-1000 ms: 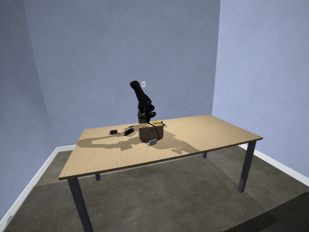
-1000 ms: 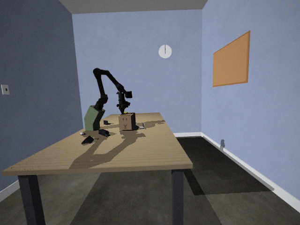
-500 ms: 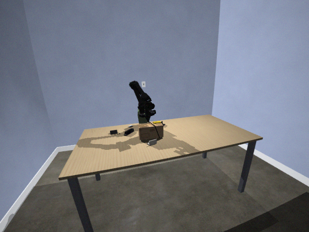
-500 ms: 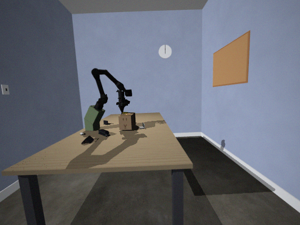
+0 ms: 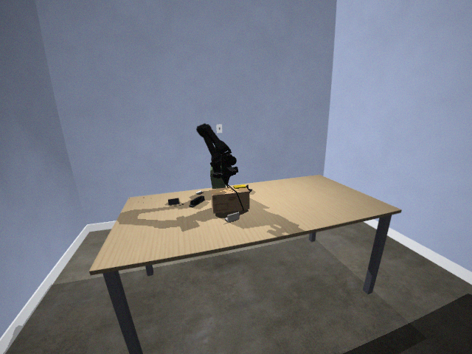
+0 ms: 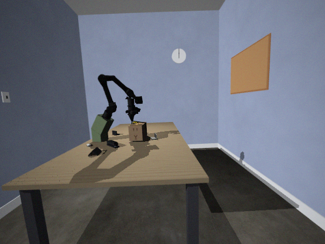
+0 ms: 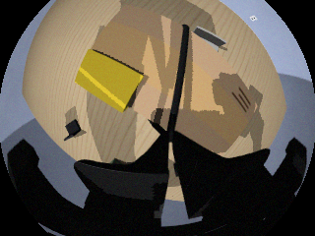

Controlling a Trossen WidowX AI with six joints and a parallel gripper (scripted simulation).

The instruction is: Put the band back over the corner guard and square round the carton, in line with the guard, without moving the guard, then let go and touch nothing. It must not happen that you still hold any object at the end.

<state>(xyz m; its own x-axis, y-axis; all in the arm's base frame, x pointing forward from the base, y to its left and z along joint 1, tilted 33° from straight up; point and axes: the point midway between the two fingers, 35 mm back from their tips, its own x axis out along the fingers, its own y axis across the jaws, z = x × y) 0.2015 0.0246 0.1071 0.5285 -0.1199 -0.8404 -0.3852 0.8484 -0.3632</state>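
Now: the brown carton 50 mm ahead of my hand, 10 mm to the left of it and 120 mm below it. Round my hand: white piece (340 mm behind, 150 mm to the right, 190 mm below).
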